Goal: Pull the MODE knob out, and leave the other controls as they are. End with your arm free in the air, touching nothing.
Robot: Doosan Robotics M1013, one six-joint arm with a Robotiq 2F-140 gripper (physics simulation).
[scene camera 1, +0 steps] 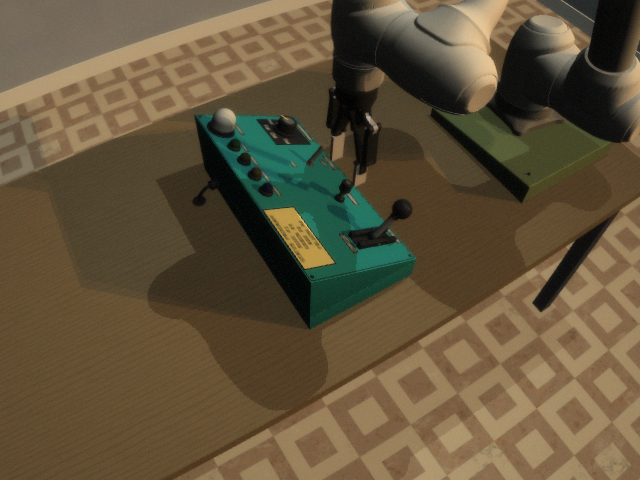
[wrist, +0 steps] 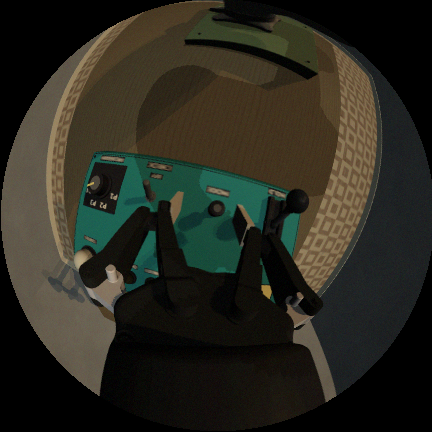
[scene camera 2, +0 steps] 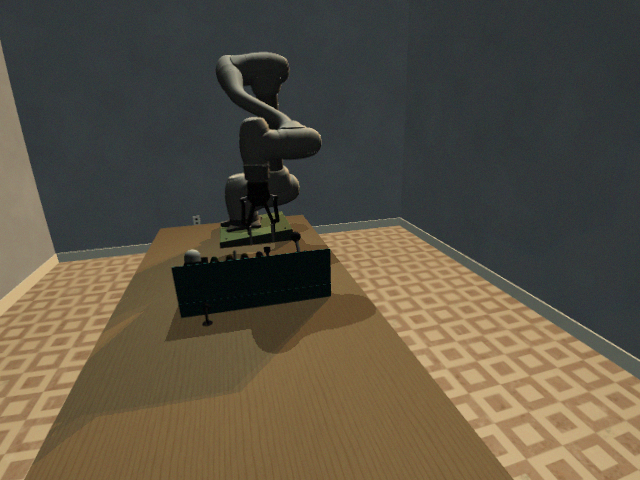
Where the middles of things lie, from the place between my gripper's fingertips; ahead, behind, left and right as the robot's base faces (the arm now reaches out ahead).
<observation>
Right now my hand is 11 cm short of the teal control console [wrist: 208, 242], 3 cm to the left of it and 5 cm above it.
</observation>
